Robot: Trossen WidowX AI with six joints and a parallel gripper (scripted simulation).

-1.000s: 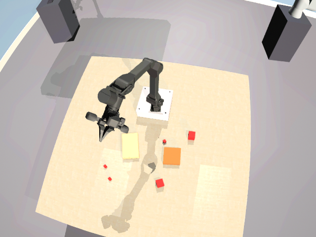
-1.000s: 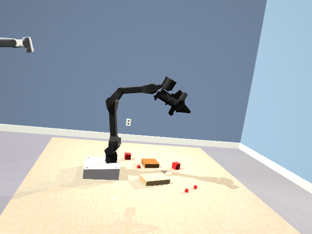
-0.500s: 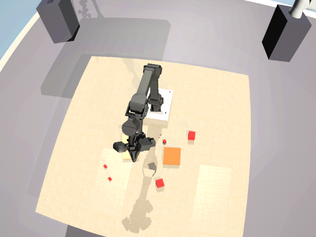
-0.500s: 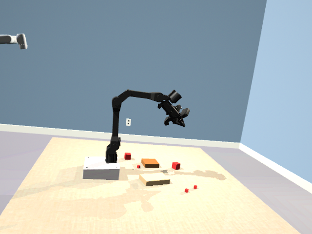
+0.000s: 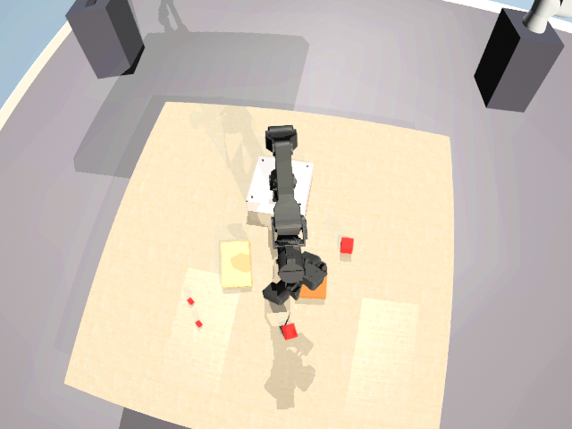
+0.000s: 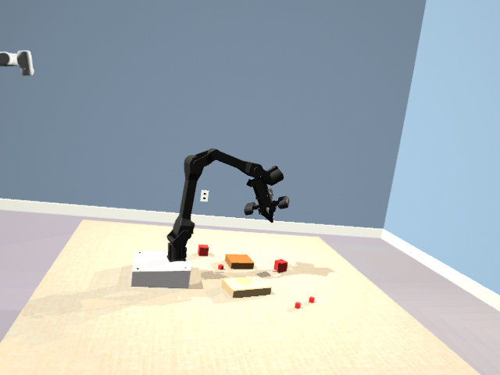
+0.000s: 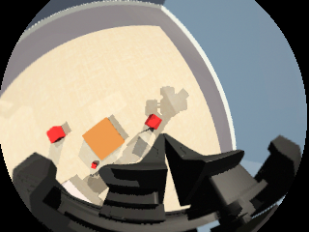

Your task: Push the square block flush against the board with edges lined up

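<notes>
The square block lies 11 cm behind my gripper tip, 4 cm to the left of it and 19 cm below it. Round my gripper tip: pale cream board 17 cm behind, 21 cm to the right, 19 cm below.
</notes>
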